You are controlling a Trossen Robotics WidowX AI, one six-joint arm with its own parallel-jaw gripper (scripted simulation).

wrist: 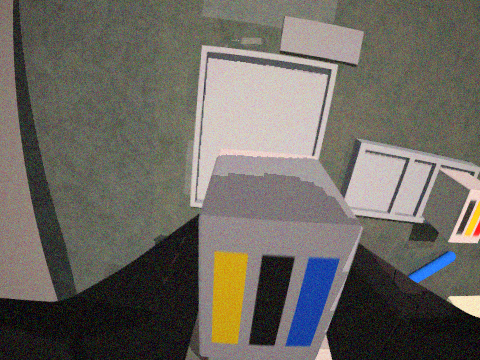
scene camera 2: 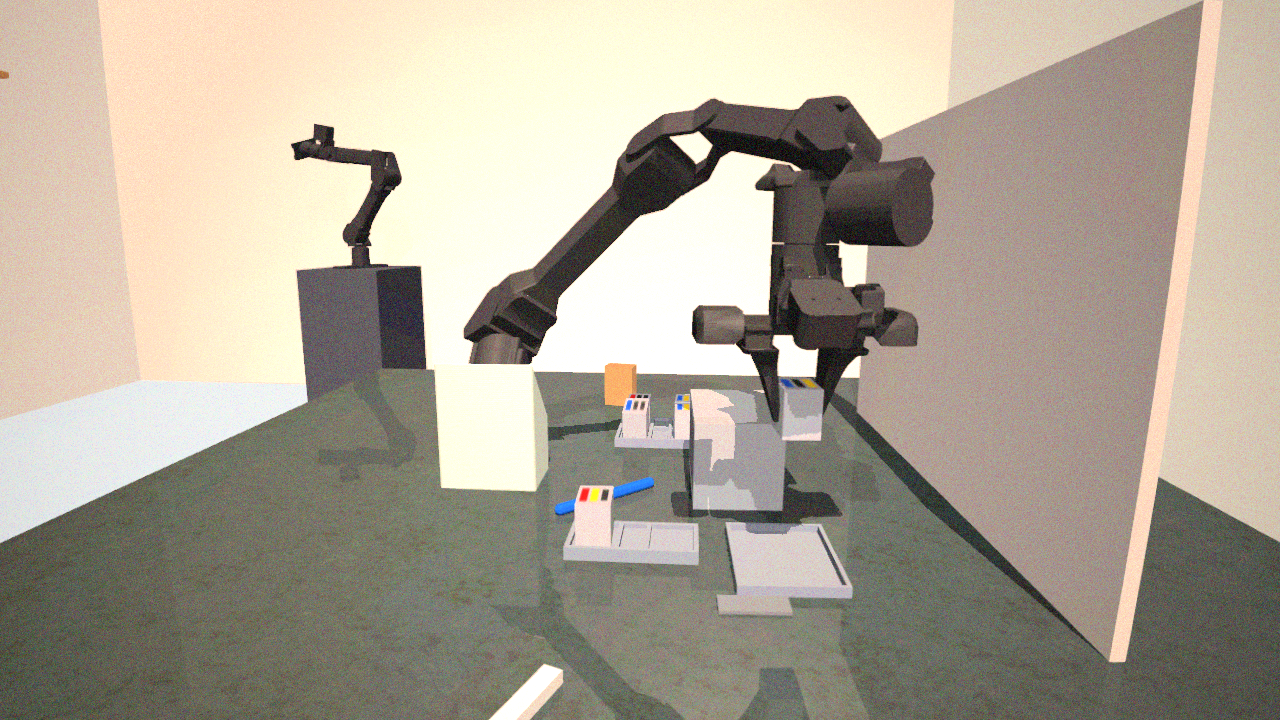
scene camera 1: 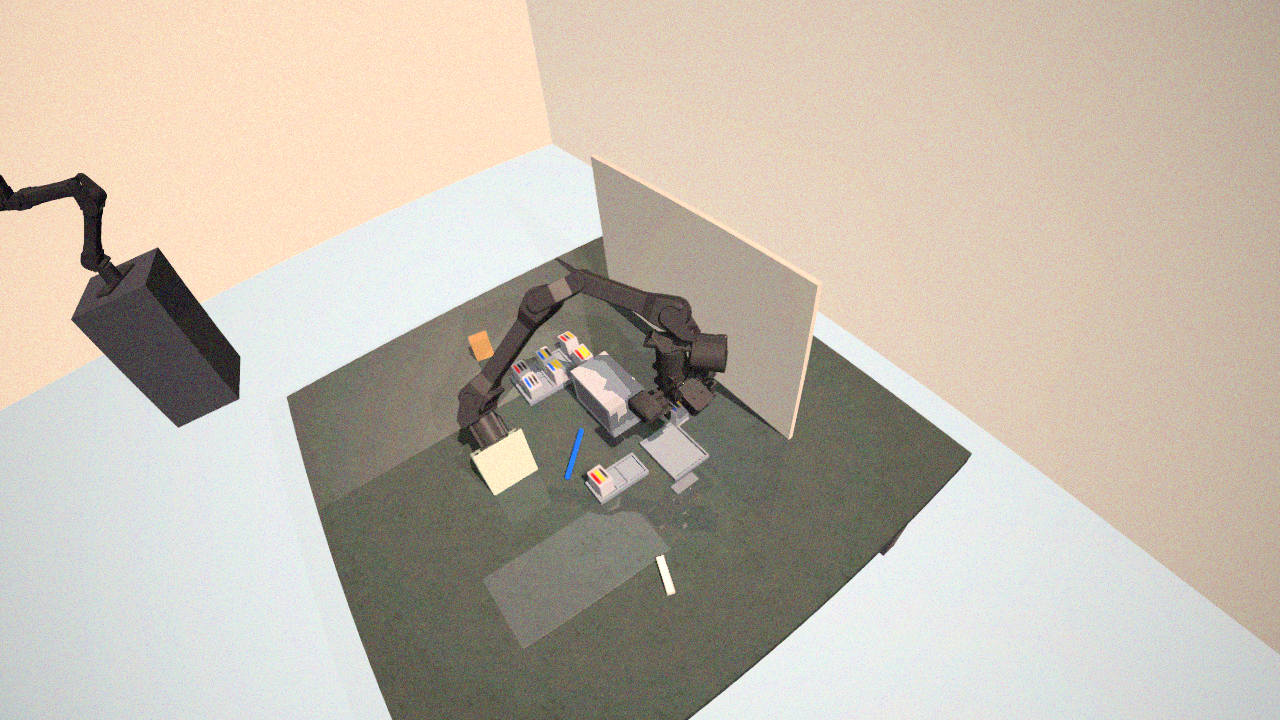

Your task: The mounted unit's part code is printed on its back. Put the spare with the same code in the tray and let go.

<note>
My gripper holds a grey spare block. Further things: a grey tray, a grey unit and a grey wall panel.
My gripper also shows in the wrist view and in scene camera 1.
</note>
